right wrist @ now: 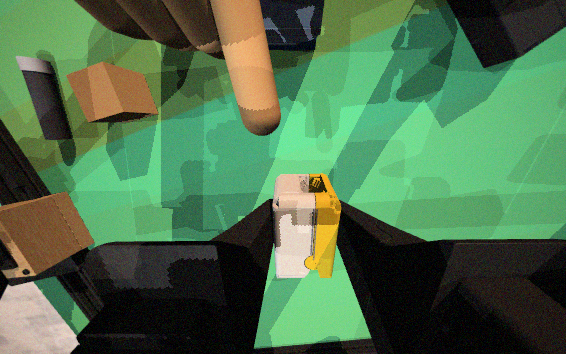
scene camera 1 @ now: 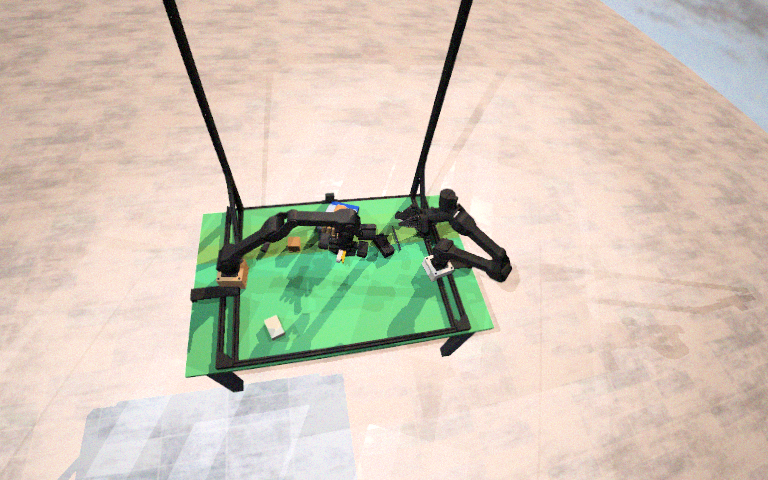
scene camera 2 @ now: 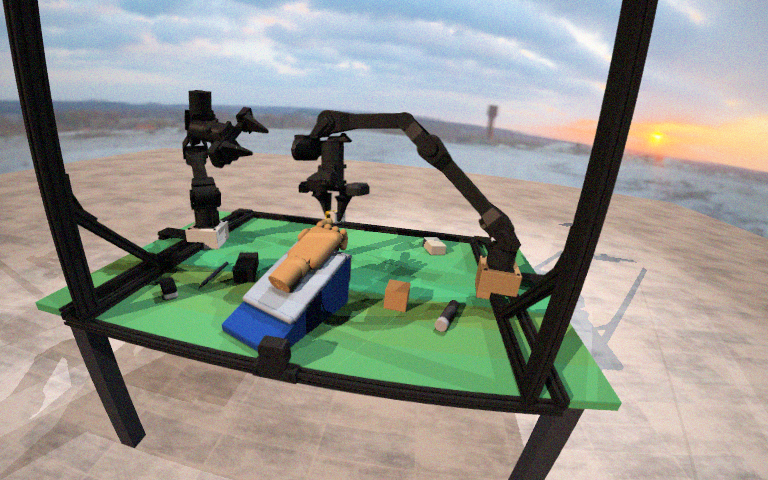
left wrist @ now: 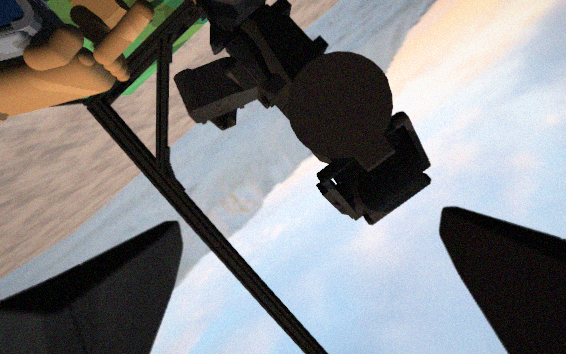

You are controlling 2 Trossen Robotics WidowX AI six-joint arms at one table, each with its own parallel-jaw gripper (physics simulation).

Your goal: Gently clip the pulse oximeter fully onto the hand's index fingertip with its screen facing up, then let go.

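Places are measured from the left arm's base along level axes (x ahead, y left, z up), in metres.
Pixels of known places: left gripper, fingertip midpoint: (scene camera 1: 396,220) (scene camera 2: 260,142) (left wrist: 311,227); right gripper, fingertip midpoint: (right wrist: 302,205) (scene camera 1: 341,254) (scene camera 2: 333,220); left arm's base, link origin: (scene camera 1: 439,263) (scene camera 2: 207,225); right arm's base, link origin: (scene camera 1: 230,269) (scene camera 2: 500,265).
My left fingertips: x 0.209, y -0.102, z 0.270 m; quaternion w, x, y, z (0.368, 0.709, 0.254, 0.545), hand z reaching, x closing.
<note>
For each thing: its top centre in the pictures, then the offset to it from my left fingertips. "*": a spot on its surface instead.
- white support, surface spot: (scene camera 2: 263,300) * dx +0.076, dy -0.314, dz -0.270 m
- yellow pulse oximeter, top centre: (right wrist: 302,250) (scene camera 2: 335,209) (scene camera 1: 341,252) dx +0.202, dy -0.029, dz -0.162 m
- orange block, top centre: (right wrist: 94,93) (left wrist: 116,23) (scene camera 2: 398,286) (scene camera 1: 293,241) dx +0.355, dy -0.222, dz -0.279 m
- dark cylinder, top centre: (right wrist: 32,100) (scene camera 2: 448,309) dx +0.461, dy -0.282, dz -0.302 m
- black box, top centre: (scene camera 2: 246,260) (scene camera 1: 383,243) dx -0.027, dy -0.091, dz -0.294 m
- pen, top centre: (scene camera 2: 213,272) dx -0.107, dy -0.118, dz -0.320 m
- small dark object, top centre: (scene camera 2: 167,282) dx -0.177, dy -0.218, dz -0.297 m
- whitish block, top centre: (scene camera 2: 434,241) (scene camera 1: 274,326) dx +0.527, dy +0.118, dz -0.299 m
The tan hand (scene camera 2: 311,251) (left wrist: 55,82) lies on a sloped blue and white support (scene camera 2: 263,300). Its index finger (right wrist: 252,85) stretches out in the right wrist view. My right gripper (scene camera 1: 342,250) (scene camera 2: 334,216) (right wrist: 302,205) is shut on the white and yellow pulse oximeter (scene camera 1: 340,256) (right wrist: 294,245). The oximeter's end with a dark hollow faces the fingertip side, with a gap between them; its white and yellow halves lie side by side. Its screen cannot be made out. My left gripper (scene camera 2: 258,142) (left wrist: 311,227) is open and empty, raised well away from the hand.
An orange block (scene camera 2: 397,295) (right wrist: 112,95) and a dark cylinder (scene camera 2: 447,315) (right wrist: 45,100) lie right of the support in scene camera 2. A black box (scene camera 2: 245,267), a pen (scene camera 2: 214,274) and a small dark object (scene camera 2: 168,288) lie left. A whitish block (scene camera 1: 274,326) (scene camera 2: 434,245) lies farther off.
</note>
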